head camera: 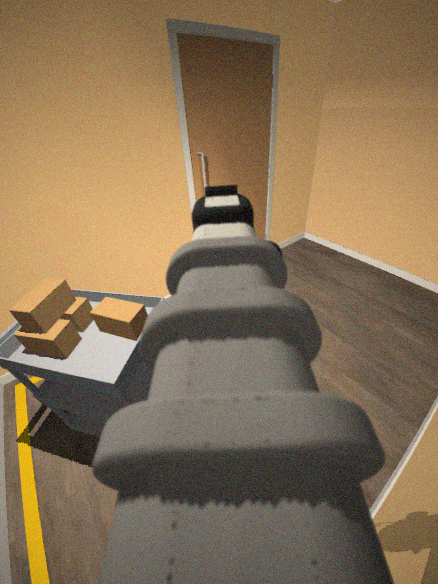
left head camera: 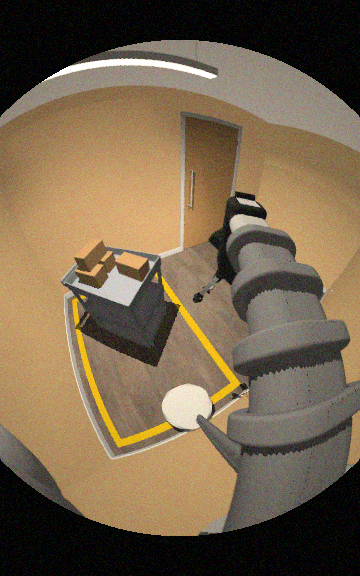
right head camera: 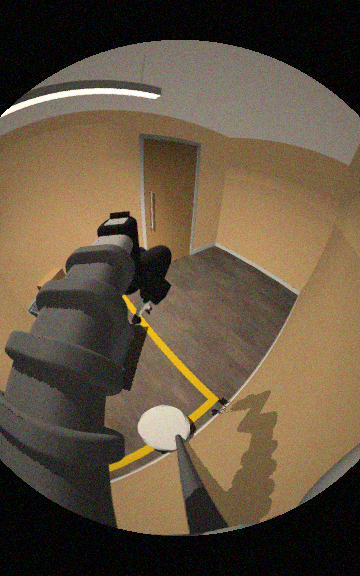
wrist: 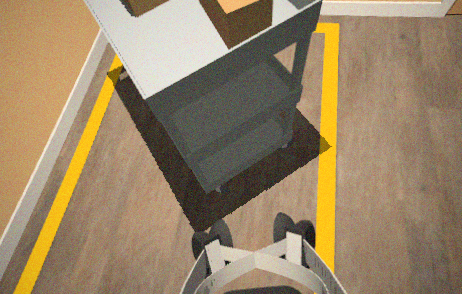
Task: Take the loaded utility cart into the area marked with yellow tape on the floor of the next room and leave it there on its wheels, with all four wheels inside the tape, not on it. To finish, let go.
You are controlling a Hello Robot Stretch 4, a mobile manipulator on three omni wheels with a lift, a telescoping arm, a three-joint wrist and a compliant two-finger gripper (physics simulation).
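Seen in the pictures: gripper, fingertip midpoint: (left head camera: 200, 295) (right head camera: 140, 316) (wrist: 252, 234); robot's base, link origin: (left head camera: 186, 405) (right head camera: 164, 426).
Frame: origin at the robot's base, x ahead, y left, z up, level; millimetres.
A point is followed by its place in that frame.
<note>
The grey utility cart (head camera: 85, 400) @(z 444, x 644, y 739 mm) (left head camera: 127, 312) @(z 754, x 510, y 422 mm) (wrist: 230, 112) @(z 444, x 745, y 440 mm) stands upright on the floor, turned at an angle between the lines of yellow tape (head camera: 25, 475) @(z -27, x 399, y 1254 mm) (left head camera: 205, 341) @(z -27, x 673, y -147 mm) (right head camera: 175, 360) @(z -27, x 681, y -136 mm) (wrist: 75, 175) @(z -27, x 101, y 1002 mm). Cardboard boxes (head camera: 119, 318) @(z 883, x 771, y 442 mm) (left head camera: 132, 266) @(z 882, x 767, y 437 mm) (wrist: 242, 25) @(z 837, x 779, y 382 mm) sit on its top tray. Two wheels (wrist: 218, 189) @(z 59, x 561, y 384 mm) (wrist: 285, 145) @(z 34, x 943, y 318 mm) show on bare floor inside the tape in the wrist view; the far wheels are hidden. The cart's shadow crosses the tape on both sides. My gripper (left head camera: 198, 297) @(z 1053, x 456, y 30 mm) (right head camera: 136, 318) @(z 1053, x 456, y 30 mm) (wrist: 252, 234) @(z 1053, x 456, y 30 mm) is partly open and empty, pointing down, apart from the cart.
My extended arm (head camera: 232, 365) @(z 1457, x 145, y -1 mm) (left head camera: 292, 345) @(z 1466, x 117, y 26 mm) (right head camera: 75, 320) @(z 1456, x 148, y -17 mm) covers the middle of the head view. A closed door (head camera: 225, 110) @(z 1555, x 2427, y -76 mm) (left head camera: 210, 175) @(z 1179, x 2464, y -126 mm) (right head camera: 171, 195) @(z 1172, x 2476, y -140 mm) is in the back wall. A round cream disc (left head camera: 187, 406) @(z 187, x 4, y -3 mm) (right head camera: 164, 427) @(z 187, x 4, y -7 mm) overlaps the near tape. Walls stand close to the left and near tape.
</note>
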